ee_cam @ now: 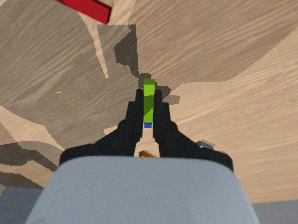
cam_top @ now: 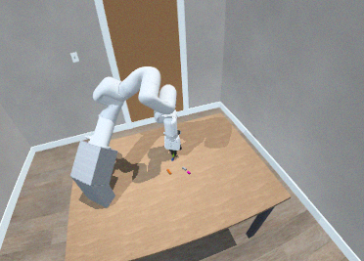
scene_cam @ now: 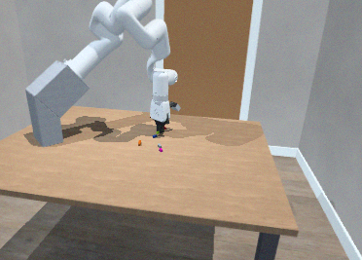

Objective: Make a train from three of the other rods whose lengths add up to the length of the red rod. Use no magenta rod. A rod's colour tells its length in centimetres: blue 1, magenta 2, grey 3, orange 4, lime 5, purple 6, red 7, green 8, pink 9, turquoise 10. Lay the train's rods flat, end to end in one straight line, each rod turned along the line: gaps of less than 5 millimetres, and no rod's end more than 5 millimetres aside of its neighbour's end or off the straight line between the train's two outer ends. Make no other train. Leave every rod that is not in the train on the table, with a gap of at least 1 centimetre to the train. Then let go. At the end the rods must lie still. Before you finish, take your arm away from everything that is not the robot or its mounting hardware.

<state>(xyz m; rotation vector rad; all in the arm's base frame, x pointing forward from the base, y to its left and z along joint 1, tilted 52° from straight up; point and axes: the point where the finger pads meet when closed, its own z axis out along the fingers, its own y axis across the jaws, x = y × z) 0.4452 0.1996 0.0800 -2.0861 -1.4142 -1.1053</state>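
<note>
Right now the lime rod is 2 cm below my hand. From my hand the other things lie so: orange rod 3 cm behind, 14 cm to the right, 3 cm below; grey rod 7 cm ahead, 12 cm to the right, 3 cm below; red rod 5 cm behind, 10 cm to the left, 3 cm below.
</note>
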